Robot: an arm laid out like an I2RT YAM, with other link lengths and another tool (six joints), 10 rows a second.
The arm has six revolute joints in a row. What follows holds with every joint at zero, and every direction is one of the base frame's.
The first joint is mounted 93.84 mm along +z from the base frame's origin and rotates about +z.
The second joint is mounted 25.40 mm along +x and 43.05 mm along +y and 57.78 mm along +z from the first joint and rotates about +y.
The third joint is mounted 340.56 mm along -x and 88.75 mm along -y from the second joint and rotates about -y.
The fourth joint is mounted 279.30 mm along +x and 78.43 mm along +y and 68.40 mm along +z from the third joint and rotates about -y.
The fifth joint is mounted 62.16 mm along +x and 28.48 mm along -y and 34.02 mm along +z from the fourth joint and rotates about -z.
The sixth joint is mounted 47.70 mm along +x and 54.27 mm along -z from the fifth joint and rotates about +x.
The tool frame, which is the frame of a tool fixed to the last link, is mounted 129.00 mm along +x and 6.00 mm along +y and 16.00 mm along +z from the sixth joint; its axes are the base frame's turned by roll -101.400, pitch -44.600 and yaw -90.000 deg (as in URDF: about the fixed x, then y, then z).
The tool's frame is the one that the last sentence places.
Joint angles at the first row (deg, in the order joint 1, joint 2, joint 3, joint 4, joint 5, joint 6):
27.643, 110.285, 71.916, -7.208, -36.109, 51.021
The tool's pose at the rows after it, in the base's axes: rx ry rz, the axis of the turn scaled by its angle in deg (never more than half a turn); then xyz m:
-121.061 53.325 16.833 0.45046 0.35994 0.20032
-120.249 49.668 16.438 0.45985 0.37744 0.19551
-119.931 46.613 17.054 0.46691 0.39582 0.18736
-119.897 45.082 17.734 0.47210 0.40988 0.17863
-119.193 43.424 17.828 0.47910 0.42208 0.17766
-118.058 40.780 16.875 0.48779 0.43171 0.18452
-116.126 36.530 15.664 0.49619 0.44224 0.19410
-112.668 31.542 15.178 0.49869 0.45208 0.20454
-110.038 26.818 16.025 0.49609 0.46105 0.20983
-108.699 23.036 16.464 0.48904 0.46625 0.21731
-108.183 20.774 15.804 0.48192 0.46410 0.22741
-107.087 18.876 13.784 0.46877 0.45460 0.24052
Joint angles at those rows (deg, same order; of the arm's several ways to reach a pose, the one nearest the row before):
28.196, 112.566, 73.610, -3.087, -37.269, 50.855
28.944, 115.608, 75.434, 0.566, -38.577, 50.593
29.822, 118.988, 77.868, 2.861, -39.956, 50.404
30.575, 121.745, 80.035, 3.986, -40.593, 50.509
31.065, 123.844, 82.378, 5.200, -41.275, 50.885
31.193, 125.309, 84.740, 6.695, -42.233, 50.707
31.201, 126.900, 86.836, 9.960, -44.158, 50.494
31.274, 128.095, 86.924, 16.963, -47.054, 52.097
31.461, 129.487, 87.032, 22.897, -50.360, 53.724
31.758, 129.601, 86.699, 26.164, -52.683, 54.194
31.739, 128.252, 85.425, 27.435, -53.722, 53.597
31.603, 125.088, 81.021, 31.121, -53.880, 53.301

